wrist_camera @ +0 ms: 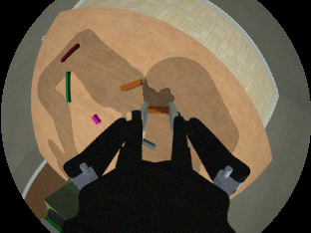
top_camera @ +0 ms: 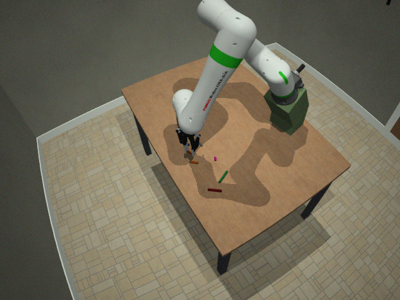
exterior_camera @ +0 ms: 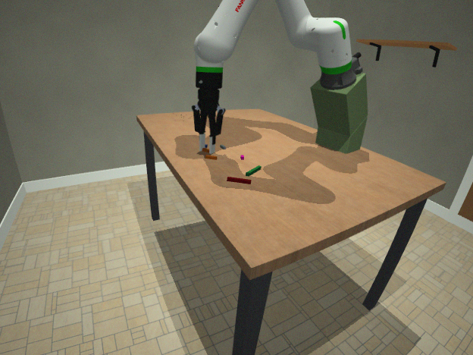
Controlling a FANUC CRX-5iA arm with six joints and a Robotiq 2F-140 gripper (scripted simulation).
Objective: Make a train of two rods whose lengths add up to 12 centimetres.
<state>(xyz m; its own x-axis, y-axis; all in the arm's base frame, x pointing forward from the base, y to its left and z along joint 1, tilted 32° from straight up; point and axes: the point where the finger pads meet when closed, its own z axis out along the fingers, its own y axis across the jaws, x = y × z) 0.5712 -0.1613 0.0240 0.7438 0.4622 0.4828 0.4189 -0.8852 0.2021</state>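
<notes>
Right now the magenta rod is 9 cm behind my hand, 11 cm to the left of it and 3 cm below it. Also, from my hand: blue rod: 2 cm behind, 6 cm to the right, 3 cm below; then green rod: 5 cm behind, 23 cm to the left, 3 cm below; then grey rod: 8 cm behind, 2 cm to the right, 3 cm below.
</notes>
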